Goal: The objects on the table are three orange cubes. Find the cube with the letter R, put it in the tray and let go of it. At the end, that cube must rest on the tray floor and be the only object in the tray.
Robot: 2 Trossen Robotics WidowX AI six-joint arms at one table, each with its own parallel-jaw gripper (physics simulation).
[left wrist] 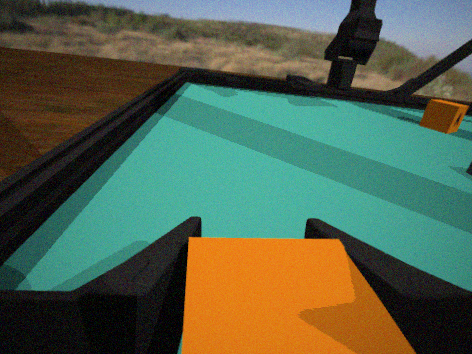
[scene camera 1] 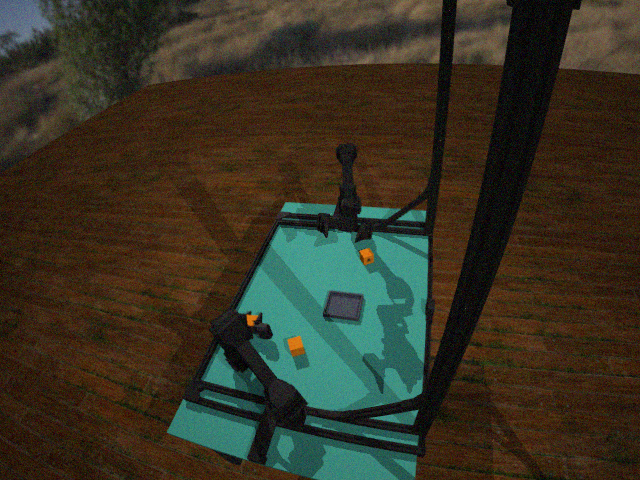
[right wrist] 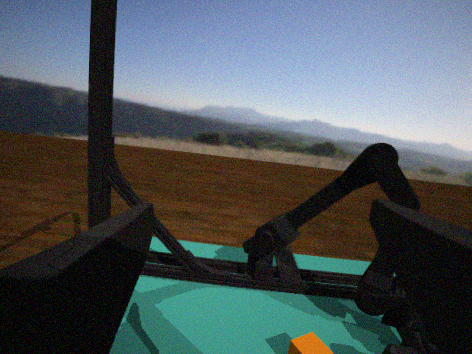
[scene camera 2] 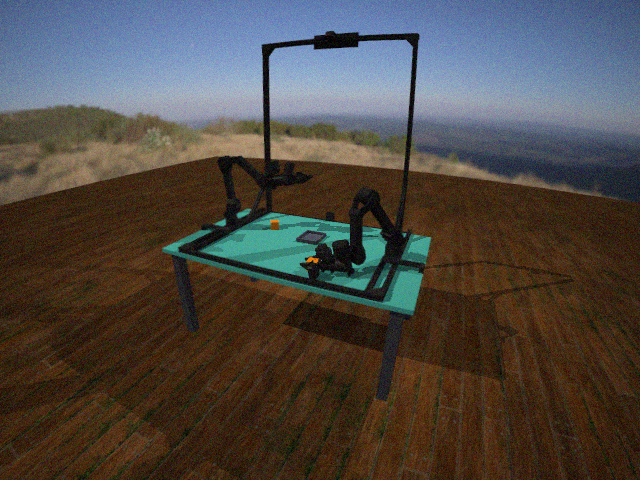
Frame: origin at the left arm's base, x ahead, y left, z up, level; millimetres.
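Where they show: left gripper, fingertip midpoint: [left wrist: 253, 227] [scene camera 1: 256, 312] [scene camera 2: 302, 261]; right gripper, fingertip midpoint: [scene camera 1: 340, 239] [right wrist: 262, 211] [scene camera 2: 309, 176]; left arm's base at its link origin: [scene camera 1: 295, 416] [right wrist: 258, 272] [scene camera 2: 393, 254]; right arm's base at its link origin: [left wrist: 337, 88] [scene camera 2: 232, 225].
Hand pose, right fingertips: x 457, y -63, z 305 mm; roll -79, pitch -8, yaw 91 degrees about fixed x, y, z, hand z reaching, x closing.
Each offset is from my right fingertips to the top centre of the thing. "pt": to the spot under its first point. Level surfaces: height alone.
My left gripper [scene camera 1: 261, 322] [scene camera 2: 310, 265] [left wrist: 253, 227] is shut on an orange cube @[dx -168, dy +317, dz -279 mm] [scene camera 1: 252, 319] [scene camera 2: 312, 259] [left wrist: 265, 285], low at the table's left side in scene camera 1. The face seen in the left wrist view has no letter. A second cube @[dx -226, dy +128, dz -279 mm] [scene camera 1: 295, 346] [right wrist: 311, 345] stands to its right in scene camera 1. A third cube @[dx +233, dy -41, dz -279 mm] [scene camera 1: 366, 256] [scene camera 2: 275, 224] [left wrist: 437, 116] stands near the right arm, with a dark, unreadable mark on one side. The tray @[dx -19, dy +8, dz -306 mm] [scene camera 1: 328, 316] [scene camera 2: 303, 240] holds no cube. My right gripper [scene camera 1: 344, 229] [scene camera 2: 297, 173] [right wrist: 262, 211] is open, empty and high above the table.
A black frame @[pt dx +113, dy +430, dz -306 mm] [scene camera 1: 253, 266] [scene camera 2: 258, 273] runs around the teal table @[dz -324 mm] [scene camera 1: 310, 258] [scene camera 2: 263, 237]. Posts rise along the right side in scene camera 1. The left arm [scene camera 1: 258, 364] reaches over the table's lower left part in scene camera 1.
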